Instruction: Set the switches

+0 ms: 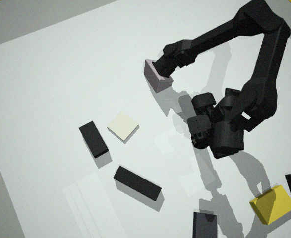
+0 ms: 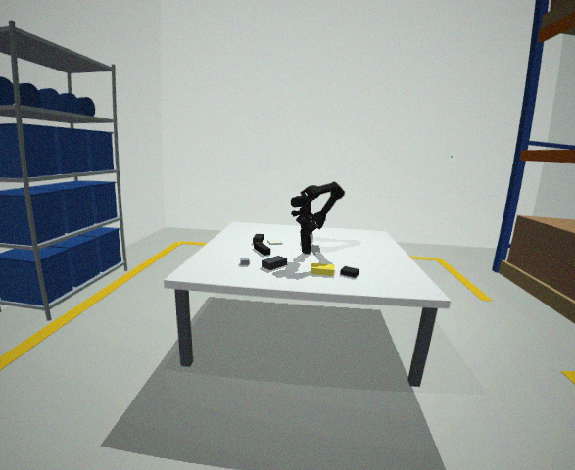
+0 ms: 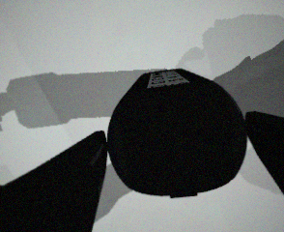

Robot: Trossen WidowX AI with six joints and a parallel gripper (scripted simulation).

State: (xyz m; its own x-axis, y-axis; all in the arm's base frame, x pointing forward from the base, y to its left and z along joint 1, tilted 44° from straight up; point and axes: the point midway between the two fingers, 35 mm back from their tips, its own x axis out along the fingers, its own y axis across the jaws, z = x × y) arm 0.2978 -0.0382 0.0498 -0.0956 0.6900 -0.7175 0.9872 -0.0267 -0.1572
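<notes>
Right now my gripper tip is 50 mm short of the long dark block, 250 mm to the left of it and 120 mm above it. Round my gripper tip: yellow block: 290 mm ahead, 140 mm to the left, 120 mm below; then cream tile: 160 mm behind, 210 mm to the right, 130 mm below.
</notes>
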